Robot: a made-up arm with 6 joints. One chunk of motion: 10 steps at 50 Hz.
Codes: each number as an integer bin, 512 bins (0 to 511) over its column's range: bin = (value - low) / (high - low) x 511, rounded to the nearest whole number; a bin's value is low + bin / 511 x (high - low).
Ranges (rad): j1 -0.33..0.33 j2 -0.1..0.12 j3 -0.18..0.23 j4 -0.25..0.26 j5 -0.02..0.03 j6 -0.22..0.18
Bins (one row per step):
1: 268 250 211 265 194 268
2: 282 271 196 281 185 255
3: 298 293 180 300 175 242
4: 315 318 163 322 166 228
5: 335 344 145 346 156 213
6: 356 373 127 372 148 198
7: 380 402 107 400 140 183
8: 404 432 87 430 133 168
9: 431 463 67 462 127 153
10: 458 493 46 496 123 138
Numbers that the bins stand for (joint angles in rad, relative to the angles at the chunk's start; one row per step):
1: 0.0161 0.0076 -0.0107 0.0145 -0.0010 -0.0102
2: 0.0342 0.0167 -0.0227 0.0305 -0.0019 -0.0204
3: 0.0549 0.0261 -0.0356 0.0494 -0.0029 -0.0306
4: 0.0768 0.0369 -0.0492 0.0714 -0.0038 -0.0415
5: 0.1027 0.0481 -0.0637 0.0953 -0.0047 -0.0533
6: 0.1298 0.0606 -0.0781 0.1213 -0.0055 -0.0650
7: 0.1608 0.0731 -0.0941 0.1492 -0.0063 -0.0768
8: 0.1918 0.0860 -0.1102 0.1792 -0.0070 -0.0885
9: 0.2267 0.0993 -0.1262 0.2111 -0.0076 -0.1002
10: 0.2615 0.1123 -0.1431 0.2450 -0.0080 -0.1120

